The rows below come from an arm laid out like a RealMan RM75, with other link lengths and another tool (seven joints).
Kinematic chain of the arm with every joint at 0, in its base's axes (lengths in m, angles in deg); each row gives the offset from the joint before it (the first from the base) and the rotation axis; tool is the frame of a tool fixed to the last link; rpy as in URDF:
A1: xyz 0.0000 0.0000 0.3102 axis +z
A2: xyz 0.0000 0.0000 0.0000 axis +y
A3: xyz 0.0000 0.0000 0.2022 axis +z
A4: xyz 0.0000 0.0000 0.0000 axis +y
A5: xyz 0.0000 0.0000 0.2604 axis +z
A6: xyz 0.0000 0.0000 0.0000 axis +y
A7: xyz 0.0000 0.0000 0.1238 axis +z
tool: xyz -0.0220 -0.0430 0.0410 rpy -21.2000 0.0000 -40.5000
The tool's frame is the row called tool.
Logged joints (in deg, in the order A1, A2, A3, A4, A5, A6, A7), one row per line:
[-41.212, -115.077, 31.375, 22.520, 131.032, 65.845, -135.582]
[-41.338, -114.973, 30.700, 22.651, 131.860, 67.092, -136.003]
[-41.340, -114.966, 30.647, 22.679, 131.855, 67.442, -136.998]
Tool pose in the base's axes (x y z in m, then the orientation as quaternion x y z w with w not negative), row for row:
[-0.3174, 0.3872, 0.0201, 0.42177, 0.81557, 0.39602, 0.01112]
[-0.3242, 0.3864, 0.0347, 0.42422, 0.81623, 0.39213, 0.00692]
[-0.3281, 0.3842, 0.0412, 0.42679, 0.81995, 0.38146, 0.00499]
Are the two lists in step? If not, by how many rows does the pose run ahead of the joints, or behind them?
The pose runs 2 rows behind the joints: the pose in row i belongs to the joints in row i - 2.
